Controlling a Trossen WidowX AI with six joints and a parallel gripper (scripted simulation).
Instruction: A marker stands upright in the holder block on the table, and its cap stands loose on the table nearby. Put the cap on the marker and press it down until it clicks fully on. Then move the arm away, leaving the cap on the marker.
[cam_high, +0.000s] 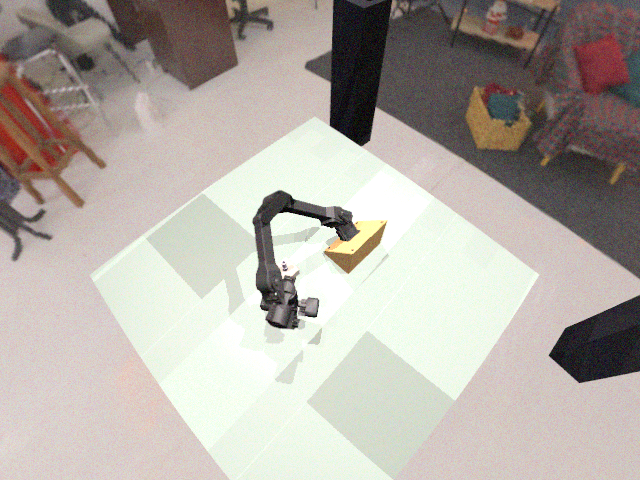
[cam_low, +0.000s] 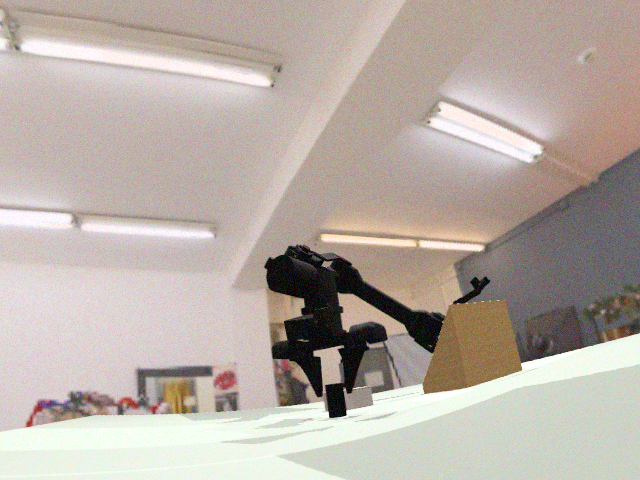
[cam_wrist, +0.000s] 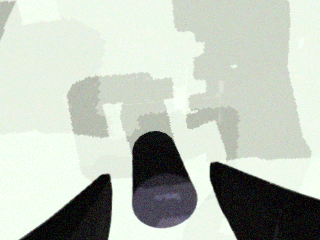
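My gripper tip is 10 mm above the cap. The rest, counted from my gripper tip: holder block: 140 mm to the right, 90 mm behind, 20 mm below.
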